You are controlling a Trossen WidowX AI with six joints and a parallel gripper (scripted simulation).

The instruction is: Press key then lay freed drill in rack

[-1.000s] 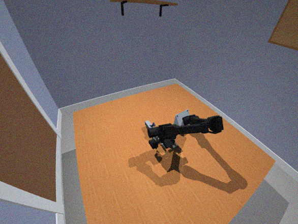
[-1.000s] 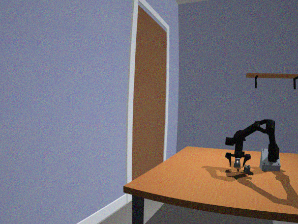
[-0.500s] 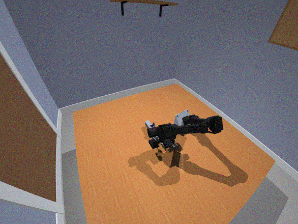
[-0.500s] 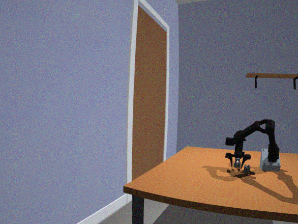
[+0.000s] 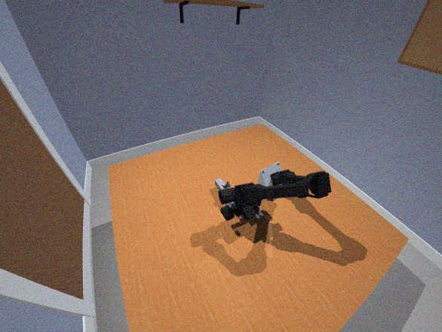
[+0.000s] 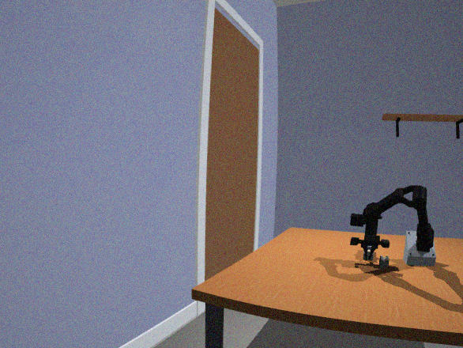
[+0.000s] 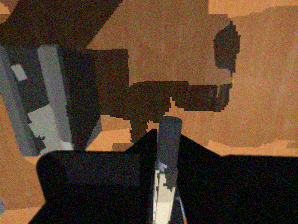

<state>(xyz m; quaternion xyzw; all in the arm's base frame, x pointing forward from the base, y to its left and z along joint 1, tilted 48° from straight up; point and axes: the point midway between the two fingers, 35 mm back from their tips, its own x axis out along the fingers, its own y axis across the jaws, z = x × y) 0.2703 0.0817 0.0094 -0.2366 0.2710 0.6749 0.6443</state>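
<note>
My gripper tip is now 40 mm to the left of the drill and 30 mm below it. The rest, counted from my gripper tip: dark key (10 mm behind, 150 mm to the right, 70 mm above); then grey holder block (10 mm behind, 140 mm to the right, 20 mm above); then grey rack (80 mm behind, 30 mm to the left).
</note>
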